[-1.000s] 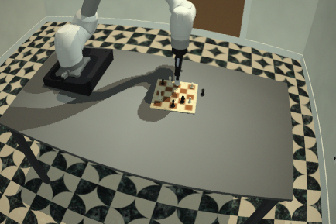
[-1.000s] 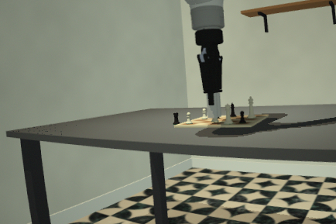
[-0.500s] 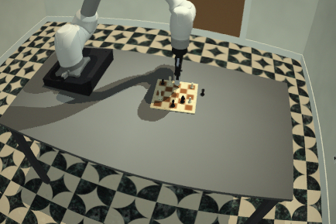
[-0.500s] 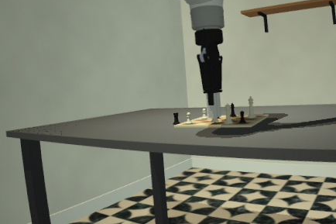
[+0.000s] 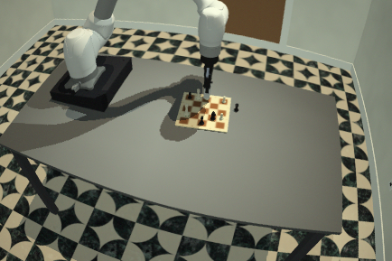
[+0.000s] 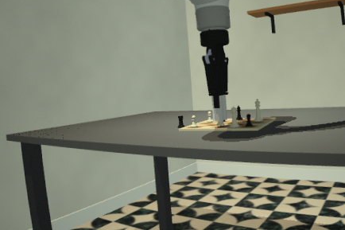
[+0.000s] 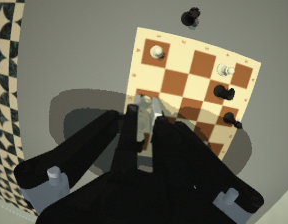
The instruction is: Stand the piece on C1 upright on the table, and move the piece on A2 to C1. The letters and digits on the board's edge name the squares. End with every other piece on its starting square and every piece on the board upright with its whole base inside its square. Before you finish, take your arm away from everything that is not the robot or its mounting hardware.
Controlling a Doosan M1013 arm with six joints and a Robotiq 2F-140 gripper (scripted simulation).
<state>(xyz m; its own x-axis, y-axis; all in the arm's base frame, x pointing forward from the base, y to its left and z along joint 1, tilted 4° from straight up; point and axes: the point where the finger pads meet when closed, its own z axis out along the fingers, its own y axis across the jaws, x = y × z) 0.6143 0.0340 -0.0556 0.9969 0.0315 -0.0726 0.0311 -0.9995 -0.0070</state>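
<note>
Right now my hand is 8 cm to the left of the chessboard and 5 cm above it.
</note>
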